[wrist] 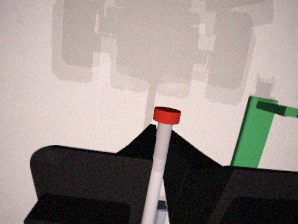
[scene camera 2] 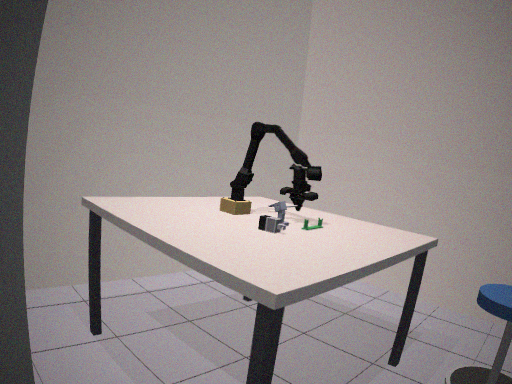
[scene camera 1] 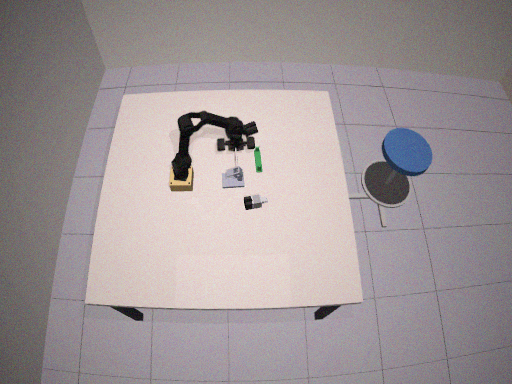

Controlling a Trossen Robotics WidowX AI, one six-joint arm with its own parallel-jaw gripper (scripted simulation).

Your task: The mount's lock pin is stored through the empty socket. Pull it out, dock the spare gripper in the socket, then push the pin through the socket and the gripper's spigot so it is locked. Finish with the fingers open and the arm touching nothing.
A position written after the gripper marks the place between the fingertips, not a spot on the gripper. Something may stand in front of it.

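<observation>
A lock pin is being carried by the gripper (wrist: 157, 131).
</observation>
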